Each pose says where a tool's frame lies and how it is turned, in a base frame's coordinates. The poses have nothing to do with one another.
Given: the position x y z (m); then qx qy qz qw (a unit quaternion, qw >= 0).
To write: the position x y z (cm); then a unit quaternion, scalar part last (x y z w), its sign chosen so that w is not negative. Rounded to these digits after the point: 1 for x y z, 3 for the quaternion.
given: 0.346 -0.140 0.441 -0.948 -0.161 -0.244 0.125
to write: 34.6 -14.0 44.1 -0.948 -0.161 -0.244 0.125
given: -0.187 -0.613 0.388 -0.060 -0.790 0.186 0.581
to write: -18.7 -61.3 38.8 -0.060 -0.790 0.186 0.581
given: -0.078 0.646 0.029 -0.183 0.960 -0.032 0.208
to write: -7.8 64.6 2.9 -0.183 0.960 -0.032 0.208
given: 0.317 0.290 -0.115 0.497 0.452 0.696 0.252
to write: 31.7 29.0 -11.5 0.497 0.452 0.696 0.252
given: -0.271 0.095 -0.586 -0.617 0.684 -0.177 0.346
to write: -27.1 9.5 -58.6 -0.617 0.684 -0.177 0.346
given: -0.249 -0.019 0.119 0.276 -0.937 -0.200 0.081
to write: -24.9 -1.9 11.9 0.276 -0.937 -0.200 0.081
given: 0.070 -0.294 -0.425 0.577 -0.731 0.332 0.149
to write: 7.0 -29.4 -42.5 0.577 -0.731 0.332 0.149
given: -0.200 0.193 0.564 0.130 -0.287 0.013 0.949
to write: -20.0 19.3 56.4 0.130 -0.287 0.013 0.949
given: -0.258 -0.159 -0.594 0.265 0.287 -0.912 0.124
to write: -25.8 -15.9 -59.4 0.265 0.287 -0.912 0.124
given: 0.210 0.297 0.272 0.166 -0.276 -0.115 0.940
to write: 21.0 29.7 27.2 0.166 -0.276 -0.115 0.940
